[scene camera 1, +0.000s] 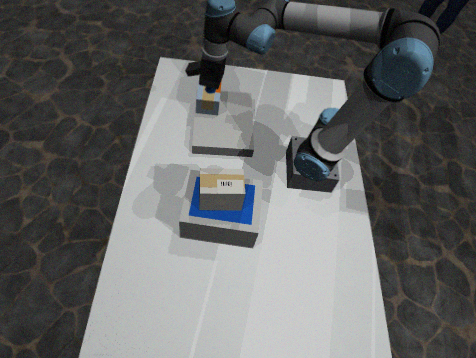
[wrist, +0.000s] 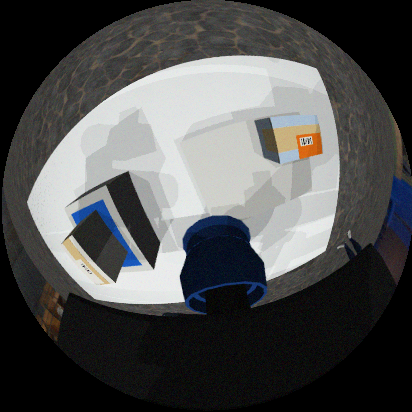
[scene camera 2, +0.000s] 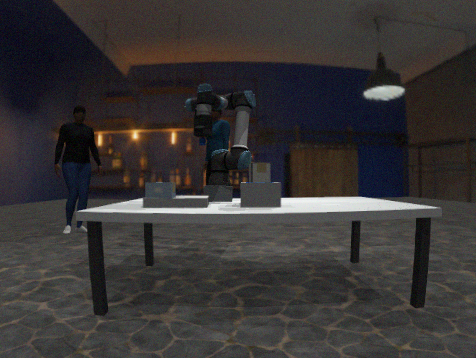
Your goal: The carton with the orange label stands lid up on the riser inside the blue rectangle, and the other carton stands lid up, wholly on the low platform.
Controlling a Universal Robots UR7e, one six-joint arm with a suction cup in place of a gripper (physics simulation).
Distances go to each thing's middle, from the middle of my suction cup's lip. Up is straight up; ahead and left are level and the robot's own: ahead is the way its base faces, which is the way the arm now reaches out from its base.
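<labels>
I find my suction cup 150 mm to the left of the low platform (scene camera 2: 180, 201) and 30 mm beyond it, at 300 mm above it. Going by their middles, of the things named here the low platform is the nearest to my suction cup. As for the riser (scene camera 1: 238, 228), it is 280 mm to the left of my suction cup, 120 mm behind it and 270 mm below it.
</labels>
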